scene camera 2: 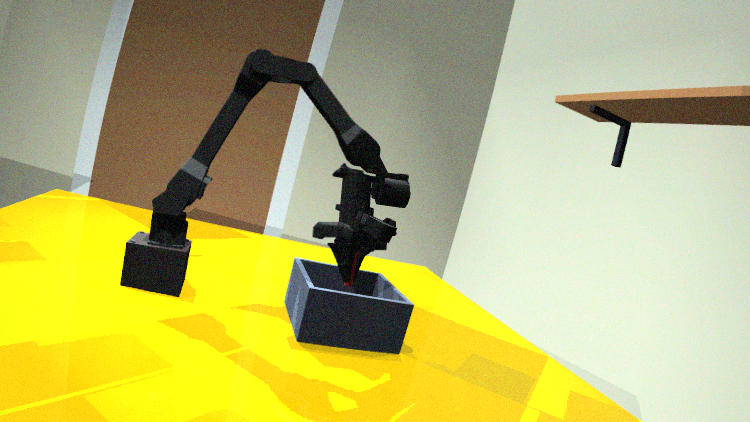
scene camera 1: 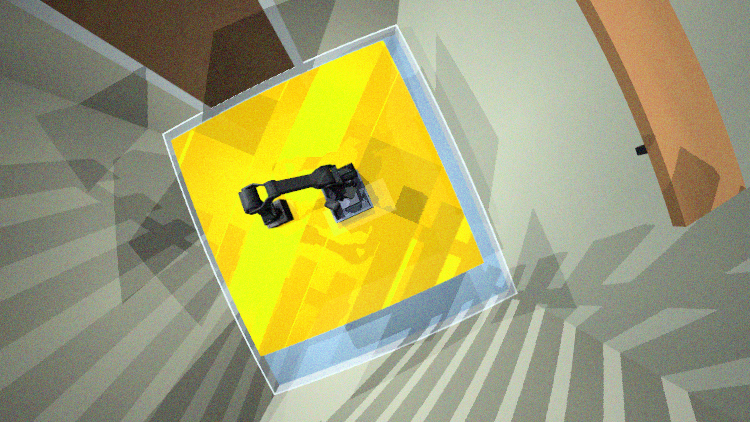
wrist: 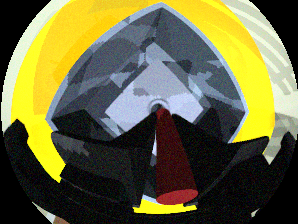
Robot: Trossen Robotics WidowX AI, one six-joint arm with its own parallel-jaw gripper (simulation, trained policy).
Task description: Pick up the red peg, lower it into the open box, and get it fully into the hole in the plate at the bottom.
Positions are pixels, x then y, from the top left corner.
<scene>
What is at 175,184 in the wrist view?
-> A red peg.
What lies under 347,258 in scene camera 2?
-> My gripper.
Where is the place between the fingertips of my gripper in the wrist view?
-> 163,118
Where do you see a plate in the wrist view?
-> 156,84
</scene>
